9 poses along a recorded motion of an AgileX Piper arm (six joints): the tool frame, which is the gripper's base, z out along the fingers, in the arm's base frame.
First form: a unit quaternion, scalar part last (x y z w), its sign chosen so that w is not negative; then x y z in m.
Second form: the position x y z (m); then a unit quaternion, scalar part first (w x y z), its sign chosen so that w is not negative. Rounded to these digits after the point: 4 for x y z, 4 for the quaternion.
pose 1, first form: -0.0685 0.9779 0.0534 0.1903 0.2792 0.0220 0.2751
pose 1, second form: 0.2792 0.0220 0.2751 0.1903 -0.0685 0.9779 0.0534
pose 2, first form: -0.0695 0.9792 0.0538 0.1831 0.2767 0.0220 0.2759
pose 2, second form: 0.2767 0.0220 0.2759 0.1831 -0.0695 0.9792 0.0538
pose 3, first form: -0.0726 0.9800 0.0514 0.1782 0.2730 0.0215 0.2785
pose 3, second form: 0.2730 0.0215 0.2785 0.1782 -0.0726 0.9800 0.0514
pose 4, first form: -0.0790 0.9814 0.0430 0.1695 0.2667 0.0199 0.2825
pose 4, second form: 0.2667 0.0199 0.2825 0.1695 -0.0790 0.9814 0.0430
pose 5, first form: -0.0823 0.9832 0.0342 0.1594 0.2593 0.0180 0.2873
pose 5, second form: 0.2593 0.0180 0.2873 0.1594 -0.0823 0.9832 0.0342
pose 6, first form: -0.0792 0.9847 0.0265 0.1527 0.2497 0.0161 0.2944
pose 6, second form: 0.2497 0.0161 0.2944 0.1527 -0.0792 0.9847 0.0265
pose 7, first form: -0.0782 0.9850 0.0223 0.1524 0.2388 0.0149 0.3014
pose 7, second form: 0.2388 0.0149 0.3014 0.1524 -0.0782 0.9850 0.0223
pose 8, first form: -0.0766 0.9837 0.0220 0.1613 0.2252 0.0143 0.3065
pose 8, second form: 0.2252 0.0143 0.3065 0.1613 -0.0766 0.9837 0.0220
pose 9, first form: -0.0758 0.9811 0.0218 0.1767 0.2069 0.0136 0.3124
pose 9, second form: 0.2069 0.0136 0.3124 0.1767 -0.0758 0.9811 0.0218
